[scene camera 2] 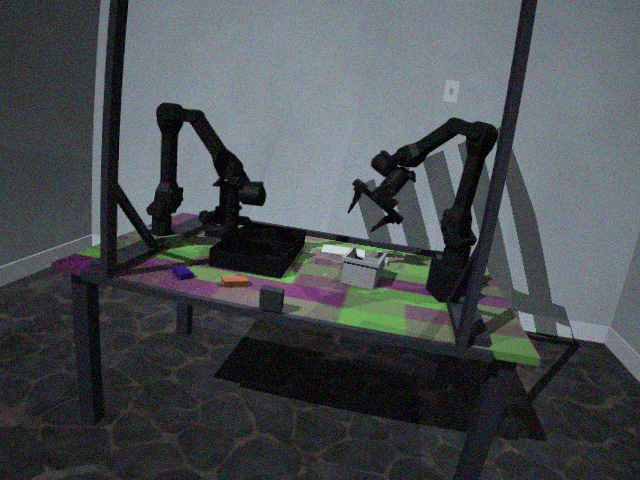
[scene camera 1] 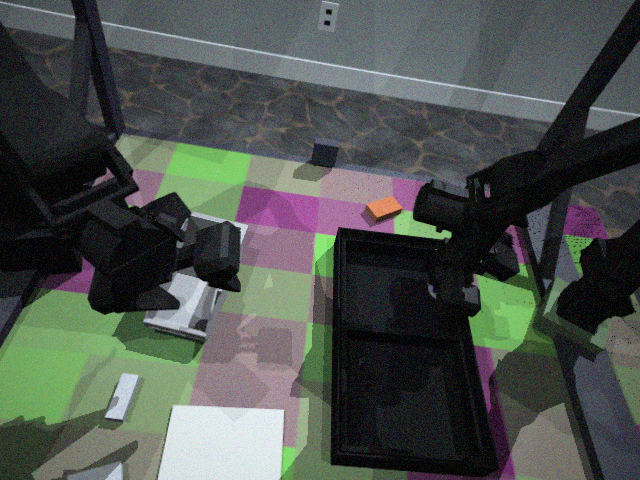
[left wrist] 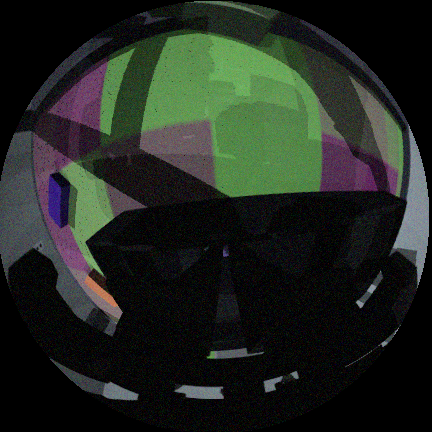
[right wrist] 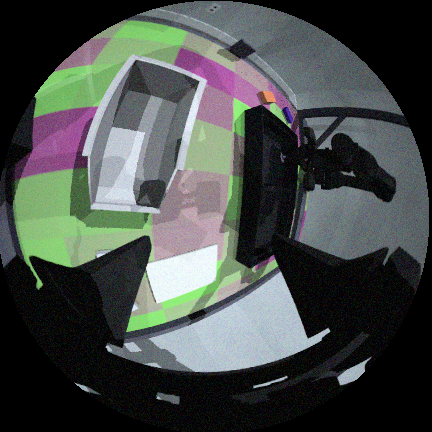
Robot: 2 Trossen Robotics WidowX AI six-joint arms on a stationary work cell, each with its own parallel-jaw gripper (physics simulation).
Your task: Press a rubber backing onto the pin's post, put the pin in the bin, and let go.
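Seen in the pictures: left gripper, between the fingertips: point(scene camera 1: 435, 289) point(left wrist: 224, 243) point(right wrist: 284, 157); right gripper, between the fingertips: point(scene camera 2: 359, 222) point(scene camera 1: 208, 297) point(left wrist: 291, 377) point(right wrist: 211, 241); left arm's base, origin of its link: point(scene camera 2: 161, 232) point(scene camera 1: 578, 311); right arm's base, origin of its link: point(scene camera 2: 454, 265) point(scene camera 1: 29, 212).
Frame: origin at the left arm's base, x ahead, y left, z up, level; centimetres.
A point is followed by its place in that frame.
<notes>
My left gripper point(scene camera 1: 447, 290) {x 21.9, y 9.4, z -2.4 cm} point(scene camera 2: 228, 224) point(left wrist: 224, 243) {x 21.9, y 9.4, z -2.4 cm} is low over the far compartment of the black tray point(scene camera 1: 337, 295) {x 34.7, y 23.1, z 0.6 cm} point(scene camera 2: 256, 259) {x 35.4, y 7.4, z 0.4 cm} point(right wrist: 257, 181) {x 32.8, y 26.4, z 0.3 cm}. Its fingers are shut on a tiny pin; a small purple speck, the pin point(left wrist: 225, 250) {x 22.1, y 9.5, z -1.8 cm} point(scene camera 1: 432, 290) {x 22.3, y 10.1, z -2.3 cm}, shows between the fingertips. My right gripper point(scene camera 1: 204, 295) {x 46.2, y 39.7, z 10.3 cm} point(scene camera 2: 361, 220) {x 46.2, y 39.7, z 10.3 cm} point(right wrist: 211, 241) {x 46.2, y 39.7, z 10.3 cm} is wide open and empty. It hangs high above the white bin point(scene camera 1: 190, 295) {x 54.5, y 35.0, z -3.3 cm} point(scene camera 2: 361, 273) {x 58.3, y 25.2, z 0.1 cm} point(right wrist: 137, 132) {x 55.2, y 31.8, z -3.3 cm}. I cannot make out a rubber backing in any view.
An orange block point(scene camera 1: 384, 208) {x 37.9, y -2.0, z -2.2 cm} point(scene camera 2: 234, 281) {x 39.4, y -3.8, z -2.3 cm} point(right wrist: 266, 96) {x 38.9, y -0.6, z -2.2 cm} lies just behind the tray. A purple block point(scene camera 2: 182, 272) {x 27.5, y -11.1, z -2.4 cm} point(left wrist: 59, 199) {x 25.1, y -8.2, z -2.4 cm} lies near it. A dark cube point(scene camera 1: 325, 152) {x 54.5, y -5.8, z 0.1 cm} point(scene camera 2: 271, 298) {x 55.8, y -7.7, z -0.1 cm} stands at the table's edge. A white sheet point(scene camera 1: 223, 443) {x 36.0, y 49.3, z -3.3 cm} point(right wrist: 181, 271) {x 37.1, y 49.0, z -3.3 cm} and a small white block point(scene camera 1: 123, 395) {x 50.6, y 52.0, z -2.6 cm} lie beyond the bin.
</notes>
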